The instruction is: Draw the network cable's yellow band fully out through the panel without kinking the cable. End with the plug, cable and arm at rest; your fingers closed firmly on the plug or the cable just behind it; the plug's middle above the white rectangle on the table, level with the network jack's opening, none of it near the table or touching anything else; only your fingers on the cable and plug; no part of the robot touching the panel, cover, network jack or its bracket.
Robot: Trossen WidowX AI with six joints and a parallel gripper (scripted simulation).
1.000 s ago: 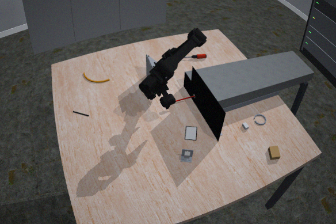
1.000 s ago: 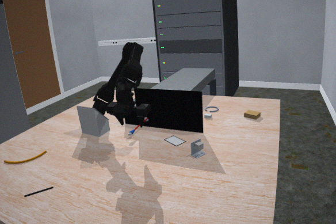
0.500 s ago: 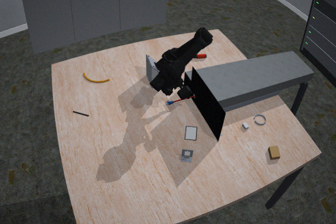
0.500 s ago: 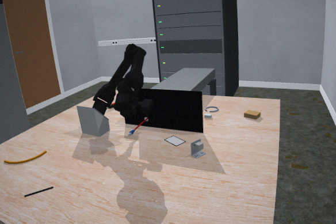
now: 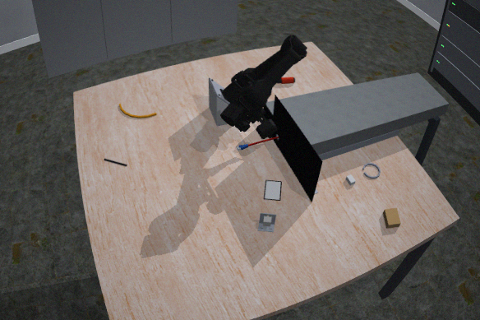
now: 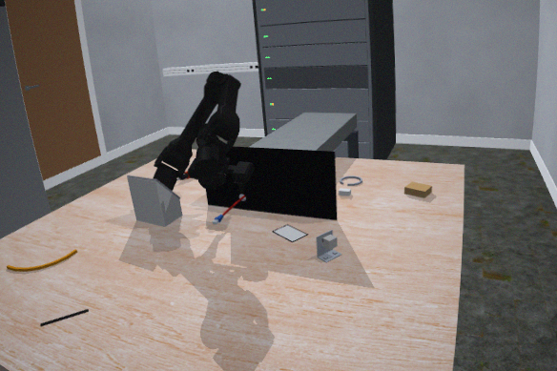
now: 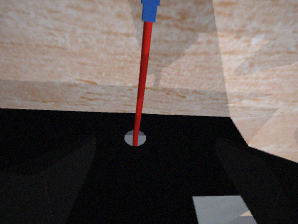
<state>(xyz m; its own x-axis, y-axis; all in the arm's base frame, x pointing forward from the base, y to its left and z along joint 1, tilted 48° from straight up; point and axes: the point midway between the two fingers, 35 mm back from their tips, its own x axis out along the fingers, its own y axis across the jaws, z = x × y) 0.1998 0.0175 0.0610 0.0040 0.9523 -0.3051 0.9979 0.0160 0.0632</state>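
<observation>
Now: hand 8 cm above the blue plug, 7 cm to the left of it and 1 cm short of it. Round my hand: white rectangle (21 cm ahead, 11 cm below, 4 cm to the right); then network jack (35 cm ahead, 12 cm to the right, 7 cm below); then white block (28 cm ahead, 24 cm to the left, 10 cm below).
</observation>
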